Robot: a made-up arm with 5 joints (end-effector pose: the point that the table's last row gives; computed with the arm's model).
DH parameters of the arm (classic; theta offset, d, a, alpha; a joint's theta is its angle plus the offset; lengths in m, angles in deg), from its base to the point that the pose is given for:
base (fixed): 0 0.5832 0.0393 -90
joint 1: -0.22 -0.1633 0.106 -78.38
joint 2: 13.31 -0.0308 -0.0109 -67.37
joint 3: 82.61 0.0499 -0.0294 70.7
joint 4: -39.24 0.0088 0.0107 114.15
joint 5: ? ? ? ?
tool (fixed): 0 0.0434 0 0
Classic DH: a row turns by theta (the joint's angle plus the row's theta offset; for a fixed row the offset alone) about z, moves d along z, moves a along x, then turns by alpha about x.
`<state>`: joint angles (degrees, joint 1 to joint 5).
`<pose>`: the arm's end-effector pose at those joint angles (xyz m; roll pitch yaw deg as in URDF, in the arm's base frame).
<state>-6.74 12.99 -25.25 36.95 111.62</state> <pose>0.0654 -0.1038 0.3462 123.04 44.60 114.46</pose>
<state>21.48 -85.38 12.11 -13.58 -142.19</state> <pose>0.1935 -0.4125 0.5926 -177.12 -25.82 -104.09</pose>
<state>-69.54 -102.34 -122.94 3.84 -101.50</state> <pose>0.0648 0.0498 0.6920 -22.10 25.61 108.22</pose>
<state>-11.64 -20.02 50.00 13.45 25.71</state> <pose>0.3156 -0.3290 0.7583 15.77 -36.17 -10.86</pose>
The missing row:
joint 5: 69.13 -0.0848 0.2347 90
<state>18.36 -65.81 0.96 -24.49 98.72</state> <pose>0.2733 -0.2423 0.3133 -144.12 70.74 -73.71</pose>
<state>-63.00 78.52 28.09 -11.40 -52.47</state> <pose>-0.1331 -0.2432 0.7695 58.15 -43.16 -138.60</pose>
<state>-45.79 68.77 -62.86 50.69 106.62</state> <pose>0.1632 0.0813 0.5453 105.30 -3.19 73.97</pose>
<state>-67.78 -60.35 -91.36 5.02 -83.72</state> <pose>0.0800 -0.0179 0.8455 -37.99 -19.17 103.45</pose>
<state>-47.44 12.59 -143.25 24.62 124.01</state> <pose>-0.1121 -0.3700 0.5786 132.23 -8.07 -142.43</pose>
